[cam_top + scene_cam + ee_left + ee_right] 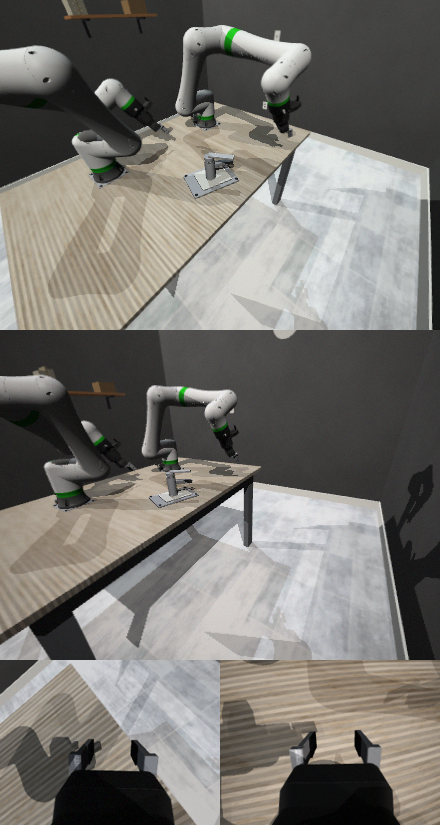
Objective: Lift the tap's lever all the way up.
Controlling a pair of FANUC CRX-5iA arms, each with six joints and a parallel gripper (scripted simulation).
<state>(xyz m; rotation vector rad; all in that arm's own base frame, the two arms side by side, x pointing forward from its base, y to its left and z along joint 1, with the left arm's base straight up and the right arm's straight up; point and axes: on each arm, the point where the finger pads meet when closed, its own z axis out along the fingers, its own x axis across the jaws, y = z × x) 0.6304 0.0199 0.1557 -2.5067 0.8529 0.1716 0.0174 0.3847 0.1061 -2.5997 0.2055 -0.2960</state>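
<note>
The flat lever lies 13 cm behind my left hand and 40 cm to the right of it. The rest, counted from my left hand: grey base plate (18 cm behind, 42 cm to the right, 15 cm below); then grey tap (15 cm behind, 40 cm to the right, 5 cm below).
</note>
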